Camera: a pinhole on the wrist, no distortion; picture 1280 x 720 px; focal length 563.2 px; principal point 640.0 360.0 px. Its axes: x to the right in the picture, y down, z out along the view. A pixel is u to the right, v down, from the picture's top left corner.
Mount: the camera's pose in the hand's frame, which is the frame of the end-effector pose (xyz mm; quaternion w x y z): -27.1 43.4 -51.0 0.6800 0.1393 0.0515 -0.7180
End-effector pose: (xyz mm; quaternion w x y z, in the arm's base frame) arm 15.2 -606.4 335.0 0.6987 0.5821 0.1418 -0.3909
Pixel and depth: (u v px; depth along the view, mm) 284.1 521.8 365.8
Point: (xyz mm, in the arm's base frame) 59.4 -963.1 529.4
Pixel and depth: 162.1 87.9 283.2
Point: -29.6 -778.7 682.7
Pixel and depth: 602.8 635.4 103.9
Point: 20.9 -661.7 357.7
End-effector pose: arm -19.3 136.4 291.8 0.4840 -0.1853 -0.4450 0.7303
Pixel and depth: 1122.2 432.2 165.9
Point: 20.6 92.9 439.7
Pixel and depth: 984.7 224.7 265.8
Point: 31.6 -24.9 500.3
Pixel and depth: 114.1 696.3 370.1
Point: -529.9 38.7 324.4
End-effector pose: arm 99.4 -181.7 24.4 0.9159 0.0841 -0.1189 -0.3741
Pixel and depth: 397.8 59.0 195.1
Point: 6.0 -27.0 160.1
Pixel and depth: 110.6 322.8 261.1
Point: 118.7 -0.4 316.9
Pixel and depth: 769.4 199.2 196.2
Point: -41.4 -145.7 108.7
